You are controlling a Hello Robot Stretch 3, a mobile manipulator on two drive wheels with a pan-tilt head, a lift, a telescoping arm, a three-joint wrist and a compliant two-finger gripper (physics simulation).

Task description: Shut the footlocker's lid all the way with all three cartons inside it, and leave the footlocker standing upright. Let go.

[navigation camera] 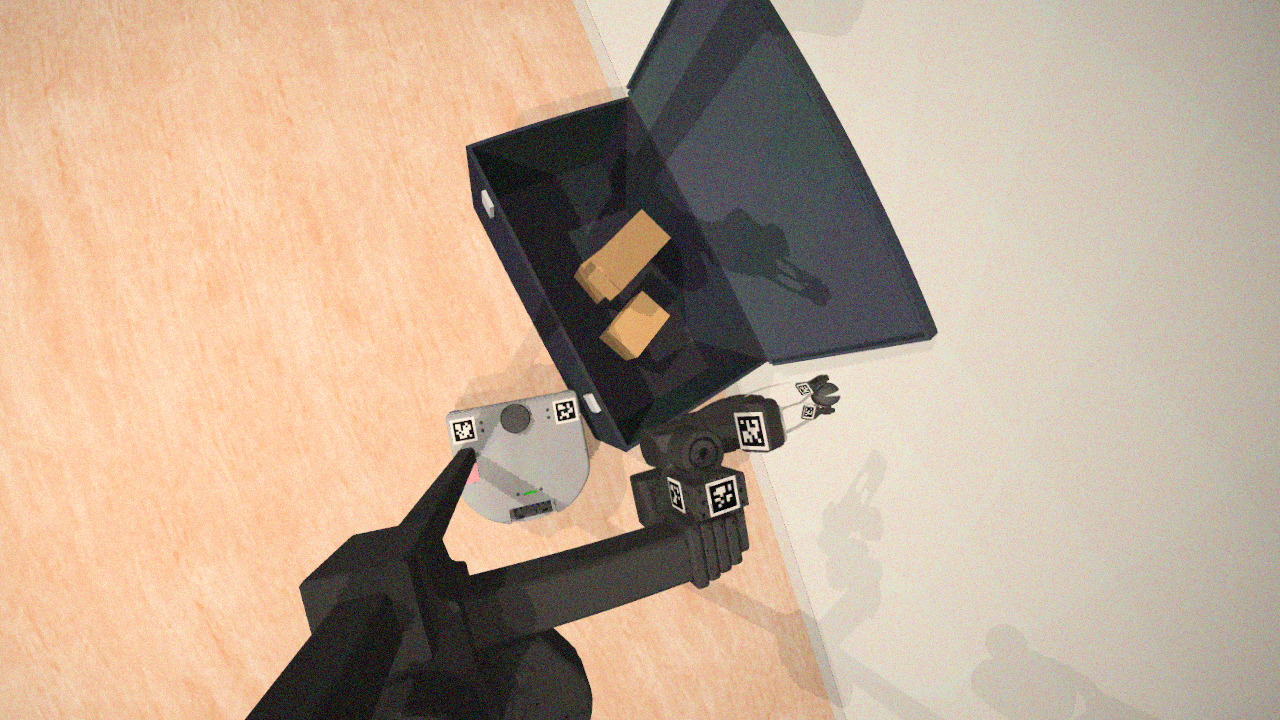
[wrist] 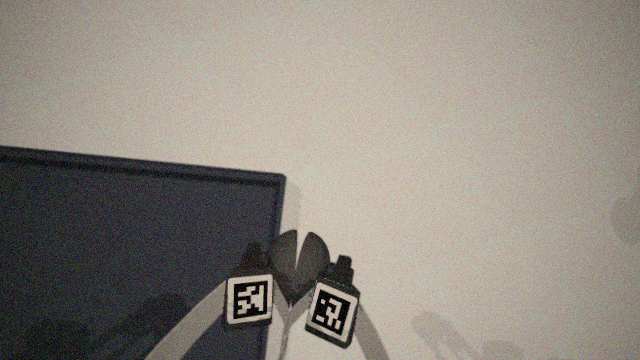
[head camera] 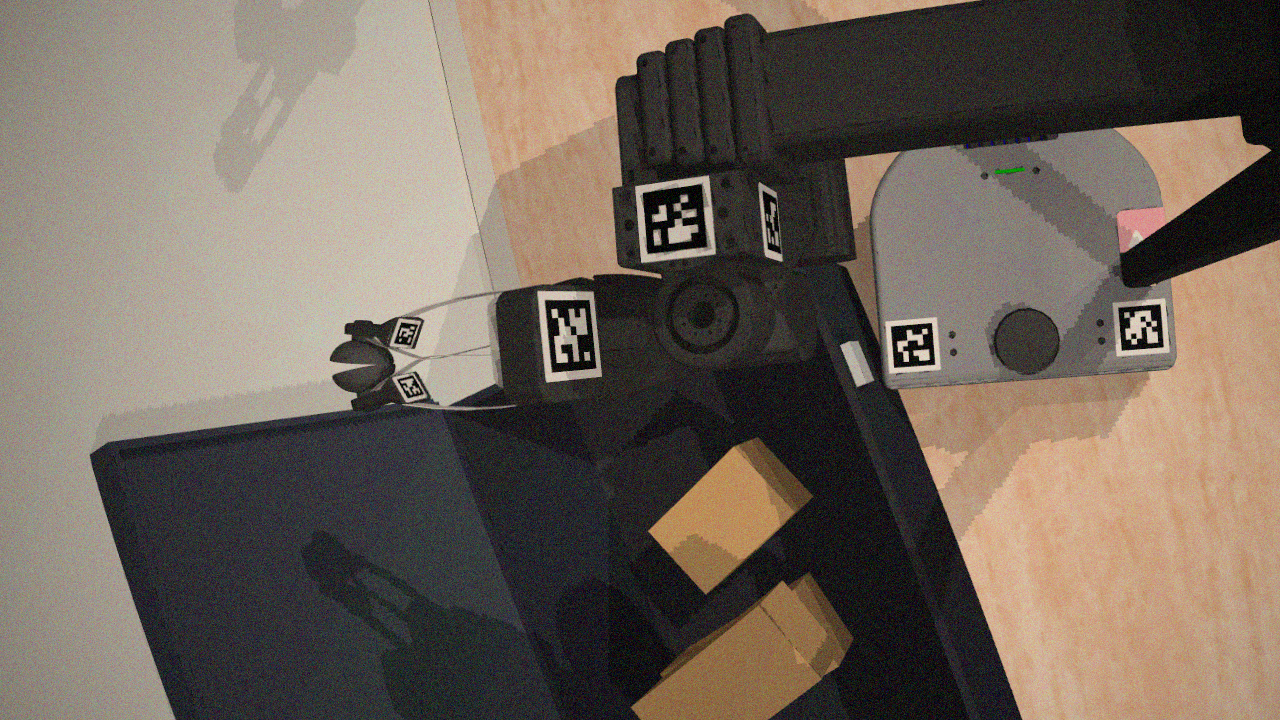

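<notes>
The dark blue footlocker [head camera: 930, 537] [navigation camera: 539, 304] stands upright with its lid [head camera: 223, 537] [navigation camera: 805, 179] [wrist: 125, 225] wide open, leaning back toward the wall. Inside lie a small carton [head camera: 716, 528] [navigation camera: 640, 322], a longer carton [head camera: 742, 662] [navigation camera: 631, 246] and, at its end and partly hidden by it, what looks like a third carton [head camera: 823, 617] [navigation camera: 586, 282]. My gripper [head camera: 358, 365] [navigation camera: 827, 394] [wrist: 300, 256] is shut and empty, just outside the lid's near side edge. In the wrist view one finger overlaps that edge; whether they touch I cannot tell.
A pale wall [head camera: 179, 223] [navigation camera: 1074, 268] [wrist: 400, 100] stands behind the lid. My base [head camera: 939, 223] [navigation camera: 537, 456] is close to the footlocker's front corner. My arm [head camera: 939, 80] [navigation camera: 581, 573] reaches past the footlocker's near end, with the wrist beside that end. The floor [head camera: 1163, 537] [navigation camera: 223, 268] is wood-coloured.
</notes>
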